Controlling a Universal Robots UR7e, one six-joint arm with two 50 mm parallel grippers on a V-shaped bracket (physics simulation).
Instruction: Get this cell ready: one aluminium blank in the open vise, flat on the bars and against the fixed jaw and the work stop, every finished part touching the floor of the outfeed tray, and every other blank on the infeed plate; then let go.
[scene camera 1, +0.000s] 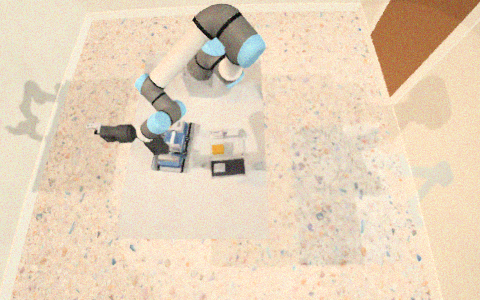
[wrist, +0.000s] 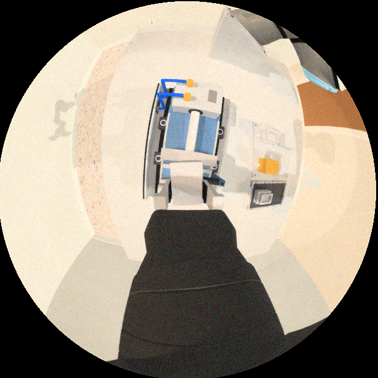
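Pixels of known places: hand at its tool point: (scene camera 1: 164, 148); arm's base at its link origin: (scene camera 1: 199, 69).
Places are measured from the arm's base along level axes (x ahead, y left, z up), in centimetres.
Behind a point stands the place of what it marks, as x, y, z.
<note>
My gripper (wrist: 186, 194) is shut on a pale grey aluminium blank (wrist: 186, 175), over the near end of the vise (scene camera 1: 175, 141) @(42.4, -4.9, -9.7) (wrist: 176, 131). The blank overlaps the near jaw area in the wrist view; whether it touches the bars, the fixed jaw or the stop cannot be told. A dark blue arm (wrist: 218, 180), perhaps the work stop, shows right of the fingers. The dark-floored outfeed tray (scene camera 1: 235, 167) @(49.7, 29.7, -15.1) (wrist: 280, 188) holds a grey part (scene camera 1: 219, 167) @(51.8, 21.5, -13.0) (wrist: 263, 197). The pale infeed plate lies behind it, with a faint pale rectangular shape (wrist: 272, 136) at its back.
An orange block (scene camera 1: 218, 149) @(42.4, 19.1, -11.3) (wrist: 269, 166) stands just behind the outfeed tray. Blue bent pipes with orange ends (wrist: 175, 95) rise at the vise's far left. The bracket's other black gripper body (scene camera 1: 117, 133) @(56.5, -14.2, 26.5) points left in the scene view. The arm's links cover part of the vise there.
</note>
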